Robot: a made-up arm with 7 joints. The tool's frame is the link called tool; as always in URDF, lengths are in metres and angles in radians. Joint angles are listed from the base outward.
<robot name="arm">
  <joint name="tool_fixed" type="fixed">
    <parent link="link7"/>
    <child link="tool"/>
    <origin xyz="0 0 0" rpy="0 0 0"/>
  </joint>
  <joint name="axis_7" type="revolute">
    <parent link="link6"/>
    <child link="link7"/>
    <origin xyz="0 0 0" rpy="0 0 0"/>
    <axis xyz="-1 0 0"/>
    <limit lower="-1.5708" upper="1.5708"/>
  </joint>
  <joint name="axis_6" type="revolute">
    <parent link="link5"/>
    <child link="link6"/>
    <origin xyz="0 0 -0.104" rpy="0 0 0"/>
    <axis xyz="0 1 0"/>
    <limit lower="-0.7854" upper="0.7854"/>
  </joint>
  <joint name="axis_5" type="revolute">
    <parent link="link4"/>
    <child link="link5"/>
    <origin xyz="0 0 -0.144" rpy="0 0 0"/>
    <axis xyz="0 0 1"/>
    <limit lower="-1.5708" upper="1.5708"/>
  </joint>
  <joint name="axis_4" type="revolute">
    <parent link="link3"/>
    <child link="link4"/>
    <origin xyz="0 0 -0.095" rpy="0 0 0"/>
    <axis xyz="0 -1 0"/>
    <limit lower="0" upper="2.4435"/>
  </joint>
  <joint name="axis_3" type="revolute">
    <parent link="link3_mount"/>
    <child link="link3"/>
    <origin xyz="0 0 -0.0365" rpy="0 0 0"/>
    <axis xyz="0 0 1"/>
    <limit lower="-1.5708" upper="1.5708"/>
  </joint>
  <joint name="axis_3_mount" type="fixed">
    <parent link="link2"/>
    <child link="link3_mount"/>
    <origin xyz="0 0 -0.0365" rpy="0 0 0"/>
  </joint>
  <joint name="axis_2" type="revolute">
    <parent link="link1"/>
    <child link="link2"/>
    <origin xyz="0 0.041 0" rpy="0 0 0"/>
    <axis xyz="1 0 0"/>
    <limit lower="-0.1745" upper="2"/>
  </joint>
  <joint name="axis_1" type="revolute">
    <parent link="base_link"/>
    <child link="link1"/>
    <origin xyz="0 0.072 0" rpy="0 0 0"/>
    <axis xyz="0 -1 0"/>
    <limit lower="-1.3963" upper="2"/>
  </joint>
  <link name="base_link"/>
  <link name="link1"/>
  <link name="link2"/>
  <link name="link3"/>
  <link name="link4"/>
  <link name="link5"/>
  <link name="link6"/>
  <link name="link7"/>
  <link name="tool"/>
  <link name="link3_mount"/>
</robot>
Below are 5 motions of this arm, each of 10 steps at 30 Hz.
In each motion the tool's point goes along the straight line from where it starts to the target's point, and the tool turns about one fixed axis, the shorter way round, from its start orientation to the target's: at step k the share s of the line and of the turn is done. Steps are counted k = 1, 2, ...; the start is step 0. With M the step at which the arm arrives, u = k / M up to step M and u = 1 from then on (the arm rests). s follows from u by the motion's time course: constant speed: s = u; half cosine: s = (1 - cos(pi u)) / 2; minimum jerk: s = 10 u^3 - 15 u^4 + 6 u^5.
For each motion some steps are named. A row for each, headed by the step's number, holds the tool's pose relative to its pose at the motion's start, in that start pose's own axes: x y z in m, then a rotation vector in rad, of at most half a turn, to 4 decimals.
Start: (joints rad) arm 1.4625 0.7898 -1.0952 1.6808 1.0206 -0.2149 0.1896
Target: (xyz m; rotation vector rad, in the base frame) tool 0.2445 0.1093 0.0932 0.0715 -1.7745 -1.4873
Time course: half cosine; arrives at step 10
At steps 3, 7, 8, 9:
3: 0.0053 0.0042 0.0092 -0.0429 0.1039 -0.0811
7: 0.0202 0.0163 0.0355 -0.1653 0.4002 -0.3126
8: 0.0231 0.0186 0.0404 -0.1884 0.4560 -0.3561
9: 0.0249 0.0200 0.0436 -0.2032 0.4918 -0.3841

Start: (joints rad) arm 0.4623 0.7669 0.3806 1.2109 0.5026 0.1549 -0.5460
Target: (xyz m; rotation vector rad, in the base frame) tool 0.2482 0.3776 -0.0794 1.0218 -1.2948 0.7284
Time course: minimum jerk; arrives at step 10
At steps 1, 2, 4, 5, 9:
1: -0.0006 0.0002 -0.0001 0.0002 0.0013 -0.0030
2: -0.0038 0.0013 -0.0006 0.0015 0.0086 -0.0205
4: -0.0206 0.0069 -0.0035 0.0082 0.0470 -0.1125
5: -0.0325 0.0108 -0.0055 0.0129 0.0740 -0.1772
9: -0.0644 0.0214 -0.0110 0.0255 0.1467 -0.3513

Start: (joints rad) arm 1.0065 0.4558 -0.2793 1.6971 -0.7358 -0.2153 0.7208
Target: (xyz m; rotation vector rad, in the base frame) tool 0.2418 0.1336 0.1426 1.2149 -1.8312 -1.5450
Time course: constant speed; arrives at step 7
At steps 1, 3, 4, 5, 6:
1: -0.0020 0.0038 0.0027 0.0098 0.0107 -0.0024
3: -0.0059 0.0113 0.0081 0.0293 0.0322 -0.0071
4: -0.0079 0.0150 0.0107 0.0390 0.0430 -0.0094
5: -0.0099 0.0188 0.0134 0.0488 0.0537 -0.0118
6: -0.0119 0.0225 0.0161 0.0585 0.0645 -0.0141

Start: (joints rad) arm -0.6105 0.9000 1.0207 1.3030 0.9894 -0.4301 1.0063
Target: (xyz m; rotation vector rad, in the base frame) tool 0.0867 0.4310 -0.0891 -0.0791 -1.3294 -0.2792
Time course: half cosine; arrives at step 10
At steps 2, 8, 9, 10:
2: -0.0019 -0.0007 0.0031 -0.0104 0.0501 0.0327
8: -0.0177 -0.0070 0.0295 -0.0983 0.4741 0.3101
9: -0.0190 -0.0075 0.0318 -0.1060 0.5114 0.3344
10: -0.0195 -0.0077 0.0326 -0.1086 0.5242 0.3428

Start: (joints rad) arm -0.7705 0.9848 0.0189 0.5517 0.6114 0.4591 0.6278
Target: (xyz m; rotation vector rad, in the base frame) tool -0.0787 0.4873 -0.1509 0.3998 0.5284 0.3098
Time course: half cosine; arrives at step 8
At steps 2, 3, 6, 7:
2: -0.0048 0.0115 0.0100 0.0371 0.0290 0.0089
3: -0.0101 0.0242 0.0210 0.0781 0.0611 0.0187
6: -0.0279 0.0670 0.0580 0.2161 0.1689 0.0517
7: -0.0314 0.0755 0.0654 0.2435 0.1904 0.0583

